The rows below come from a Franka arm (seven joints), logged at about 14 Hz.
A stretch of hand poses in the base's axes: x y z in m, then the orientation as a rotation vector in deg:
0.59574 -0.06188 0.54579 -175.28 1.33 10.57
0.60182 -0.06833 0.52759 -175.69 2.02 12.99
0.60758 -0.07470 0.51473 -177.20 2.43 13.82
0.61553 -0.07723 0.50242 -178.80 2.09 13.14
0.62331 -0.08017 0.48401 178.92 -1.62 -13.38
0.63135 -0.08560 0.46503 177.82 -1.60 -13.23
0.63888 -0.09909 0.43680 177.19 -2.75 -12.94
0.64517 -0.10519 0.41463 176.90 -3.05 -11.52
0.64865 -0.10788 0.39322 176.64 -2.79 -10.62
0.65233 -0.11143 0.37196 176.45 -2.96 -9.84
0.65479 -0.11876 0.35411 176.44 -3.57 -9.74
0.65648 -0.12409 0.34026 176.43 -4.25 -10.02
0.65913 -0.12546 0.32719 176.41 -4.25 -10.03
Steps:
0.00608 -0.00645 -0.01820 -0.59 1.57 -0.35
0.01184 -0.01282 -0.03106 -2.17 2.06 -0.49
0.01979 -0.01535 -0.04337 -3.70 1.55 -0.19
0.02757 -0.01829 -0.06178 -4.95 1.69 0.20
0.03561 -0.02372 -0.08076 -6.06 1.66 0.27
0.04314 -0.03721 -0.10899 -6.74 1.54 -0.44
0.04943 -0.04331 -0.13116 -7.14 0.65 -0.65
0.05291 -0.04600 -0.15257 -7.46 0.07 -0.49
0.05659 -0.04955 -0.17383 -7.70 -0.42 -0.61
0.05905 -0.05688 -0.19168 -7.73 -0.47 -1.01
0.06074 -0.06221 -0.20553 -7.73 -0.27 -1.44
0.06339 -0.06358 -0.21860 -7.75 -0.26 -1.44

